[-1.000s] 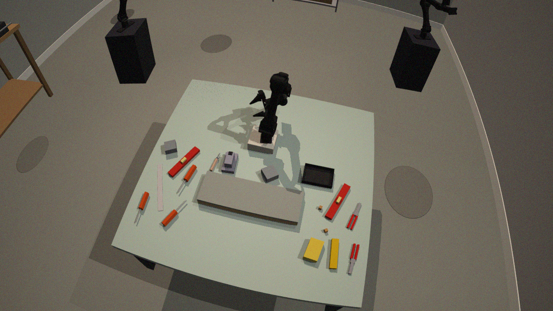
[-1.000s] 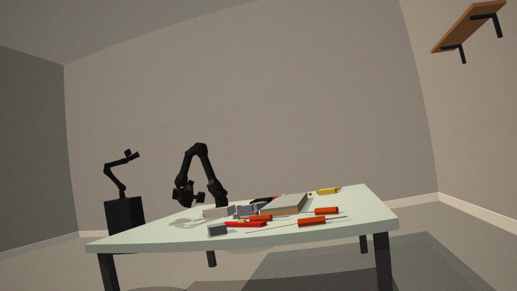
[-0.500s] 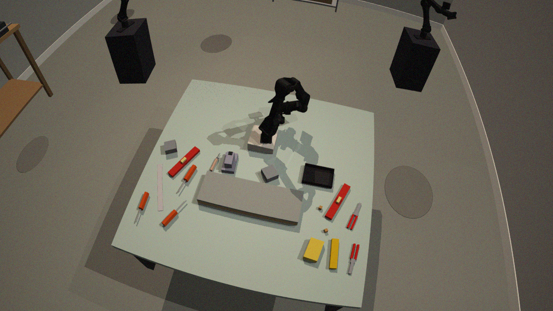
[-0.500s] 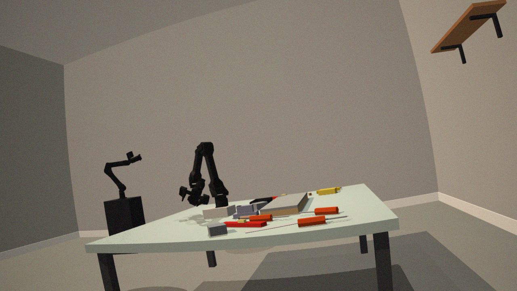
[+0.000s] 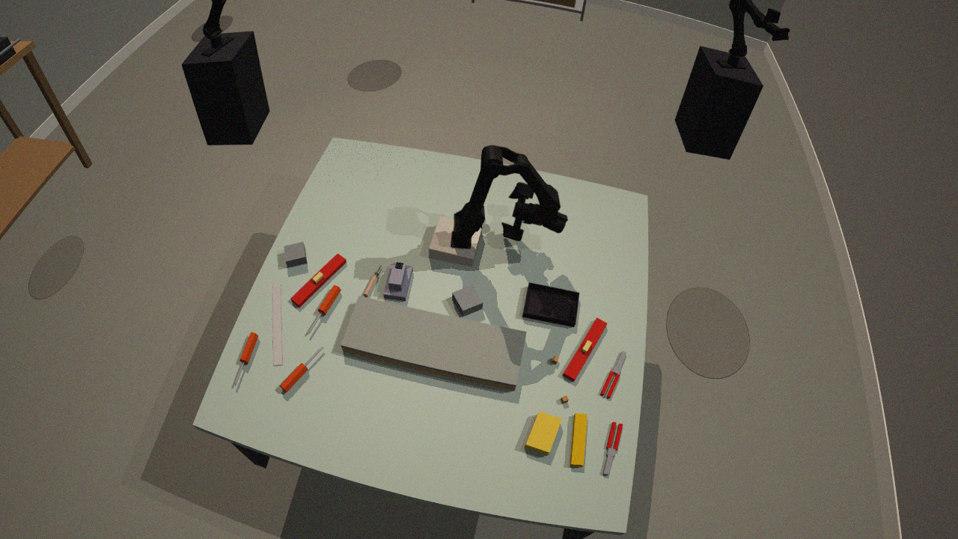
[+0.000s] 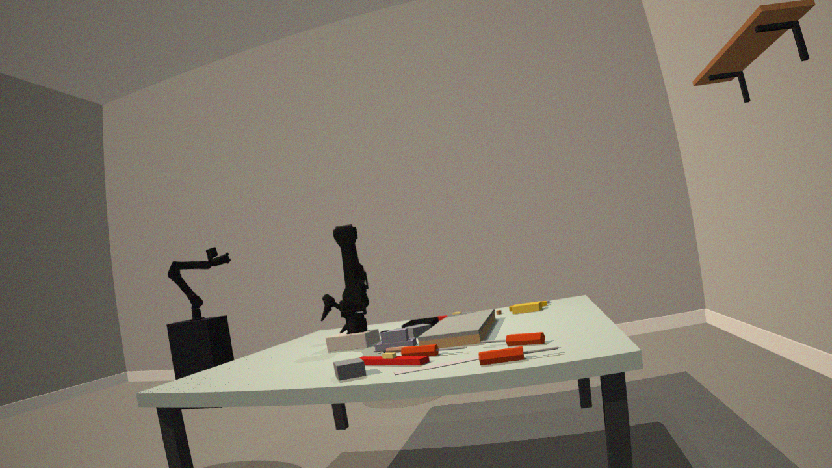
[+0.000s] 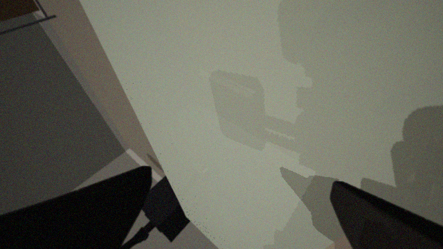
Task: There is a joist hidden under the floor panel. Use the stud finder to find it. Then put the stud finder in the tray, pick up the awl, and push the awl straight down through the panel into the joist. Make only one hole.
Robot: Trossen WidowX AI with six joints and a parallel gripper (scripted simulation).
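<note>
Now: gripper tip 270 mm short of the grey stud finder, 330 mm to the left of it and 20 mm above it. Also, from my gripper tip: dark tray: 330 mm ahead, 150 mm to the left, 50 mm below; white strip: 480 mm ahead, 710 mm to the right, 60 mm below; awl: 280 mm ahead, 410 mm to the right, 50 mm below.
</note>
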